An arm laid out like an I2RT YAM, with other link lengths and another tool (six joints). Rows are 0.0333 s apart.
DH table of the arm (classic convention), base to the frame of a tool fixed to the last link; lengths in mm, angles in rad. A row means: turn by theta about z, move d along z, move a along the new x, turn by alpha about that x. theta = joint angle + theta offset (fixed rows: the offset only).
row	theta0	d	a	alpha
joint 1	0	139.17	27.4	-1.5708
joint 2	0	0	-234.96	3.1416
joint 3	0.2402	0	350.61	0
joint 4	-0.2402	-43.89	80.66	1.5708
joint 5	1.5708	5.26	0	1.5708
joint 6	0.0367	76.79	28.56	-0.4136
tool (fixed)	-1.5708	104.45	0	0
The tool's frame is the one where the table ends.
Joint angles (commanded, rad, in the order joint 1, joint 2, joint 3, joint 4, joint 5, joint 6), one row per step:
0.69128 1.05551 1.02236 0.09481 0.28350 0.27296
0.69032 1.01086 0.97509 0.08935 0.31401 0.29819
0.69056 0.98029 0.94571 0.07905 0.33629 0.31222
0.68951 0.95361 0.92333 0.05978 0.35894 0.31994
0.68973 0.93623 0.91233 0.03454 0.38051 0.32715
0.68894 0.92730 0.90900 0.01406 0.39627 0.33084
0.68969 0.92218 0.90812 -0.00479 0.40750 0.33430
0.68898 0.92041 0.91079 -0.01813 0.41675 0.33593
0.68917 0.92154 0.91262 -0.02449 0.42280 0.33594
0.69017 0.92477 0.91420 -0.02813 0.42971 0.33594
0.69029 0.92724 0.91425 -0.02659 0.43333 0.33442
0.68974 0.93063 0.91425 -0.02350 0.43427 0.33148
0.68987 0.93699 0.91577 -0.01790 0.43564 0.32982
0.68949 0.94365 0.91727 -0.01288 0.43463 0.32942
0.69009 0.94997 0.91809 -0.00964 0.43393 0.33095
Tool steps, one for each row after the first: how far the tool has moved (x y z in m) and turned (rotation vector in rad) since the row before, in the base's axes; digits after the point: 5 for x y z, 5 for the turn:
-0.00559 -0.01007 -0.00868 0.01949 0.01696 -0.03003
-0.00421 -0.00709 -0.00595 0.00813 0.01272 -0.02136
-0.00352 -0.00773 -0.00583 -0.00161 0.01467 -0.02342
-0.00289 -0.00619 -0.00481 -0.00482 0.01709 -0.02121
-0.00146 -0.00463 -0.00289 -0.00590 0.01261 -0.01654
-0.00147 -0.00280 -0.00273 -0.00607 0.01217 -0.01052
-0.00044 -0.00253 -0.00081 -0.00426 0.00718 -0.00999
0.00001 -0.00108 -0.00090 -0.00373 0.00425 -0.00586
0.00028 -0.00054 -0.00131 -0.00356 0.00392 -0.00591
0.00057 -0.00026 -0.00065 -0.00214 0.00020 -0.00344
0.00089 0.00006 -0.00071 -0.00306 -0.00054 -0.00138
0.00128 0.00077 -0.00057 -0.00116 -0.00104 -0.00118
0.00134 0.00105 -0.00087 -0.00045 0.00003 0.00064
0.00093 0.00135 -0.00156 0.00006 0.00215 0.00124

